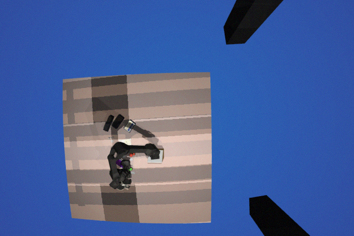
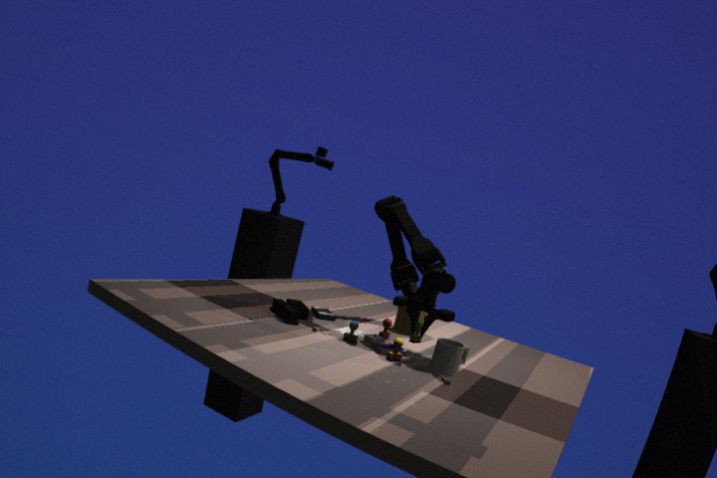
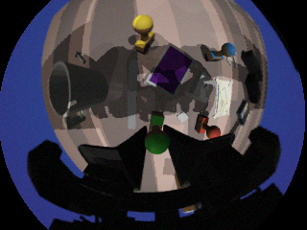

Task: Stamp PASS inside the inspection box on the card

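Right now the purple ink pad is 90 mm ahead of my gripper tip, 50 mm below it and 40 mm to the right of it. The rest, counted from my gripper tip: green-knobbed stamp: right at my gripper tip; red-knobbed stamp: 110 mm to the right, 30 mm below, 30 mm behind; yellow-knobbed stamp: 150 mm ahead, 30 mm below.
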